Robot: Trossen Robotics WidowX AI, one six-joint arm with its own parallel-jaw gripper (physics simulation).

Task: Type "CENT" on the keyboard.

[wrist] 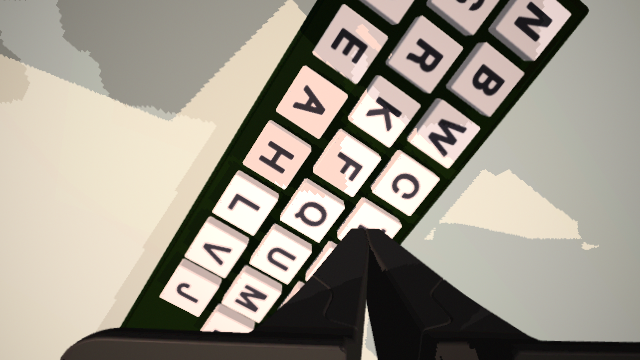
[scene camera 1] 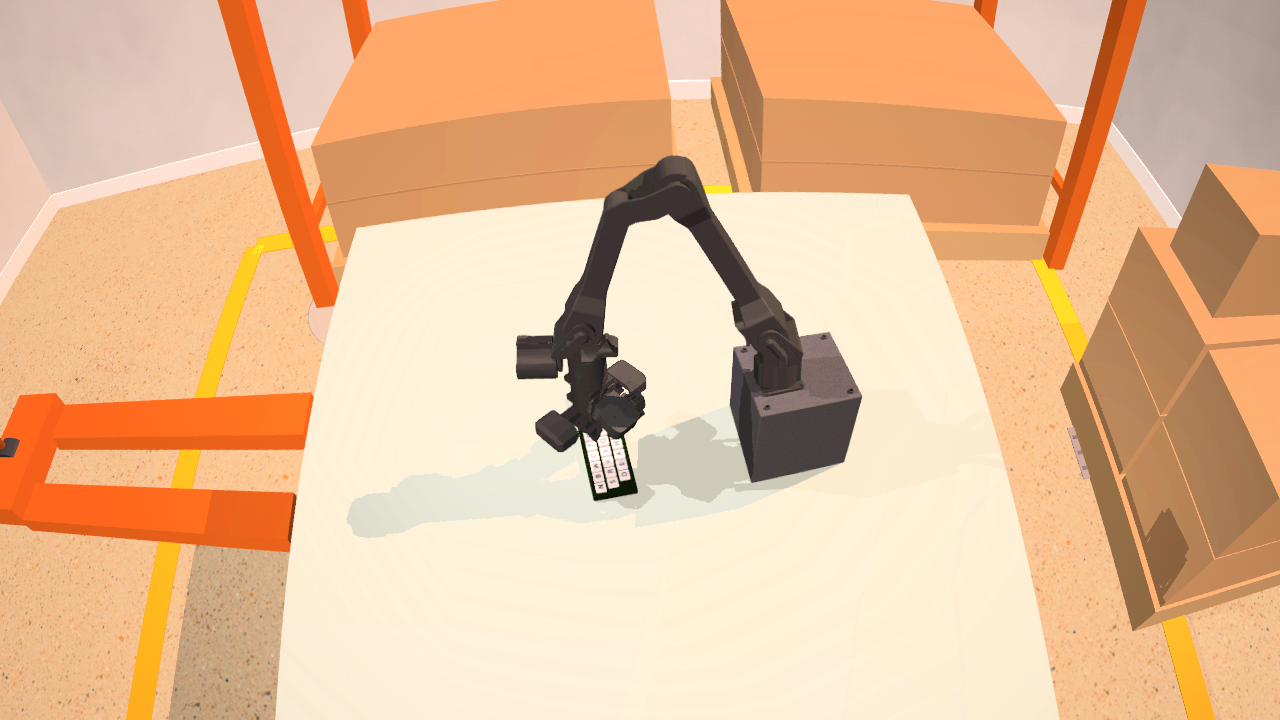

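Pixels of known places: gripper, fingertip midpoint: (wrist: 364, 242) (scene camera 1: 594, 439); arm's base, origin of the base link: (scene camera 1: 778, 379).
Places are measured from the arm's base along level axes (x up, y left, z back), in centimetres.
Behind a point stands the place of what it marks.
Note:
The dark green keyboard (scene camera 1: 617, 494) @[x -15.9, y 4.5, z -26.4 cm] (wrist: 150, 305) @[x -15.6, y -12.7, z -23.7 cm] with white letter keys lies on the table, its far part hidden under my gripper in the scene view. In the wrist view the N key (wrist: 532, 22) @[x -15.1, y 2.9, z -28.7 cm] is at the top right, the E key (wrist: 350, 47) @[x -15.0, y -0.7, z -24.7 cm] at the top, and the C key (wrist: 405, 186) @[x -15.1, y -3.2, z -28.7 cm] just above and right of my fingertips. My gripper (scene camera 1: 594, 436) @[x -13.2, y -5.0, z -28.0 cm] (wrist: 364, 242) @[x -13.2, y -5.0, z -28.0 cm] is shut and empty, pointing down. Its tips overlap a key beside C whose letter is mostly hidden. Whether they touch it I cannot tell. No readable T shows.
The arm's grey base block (scene camera 1: 796, 429) @[x -3.7, y 7.1, z 1.1 cm] stands on the cream table (scene camera 1: 662, 617) @[x -16.8, y 27.8, z -24.1 cm], right of the keyboard. Shadows of the arm fall over the table. Beyond the table are large cardboard boxes (scene camera 1: 501, 134), orange posts (scene camera 1: 277, 134) and orange forks (scene camera 1: 179, 420).

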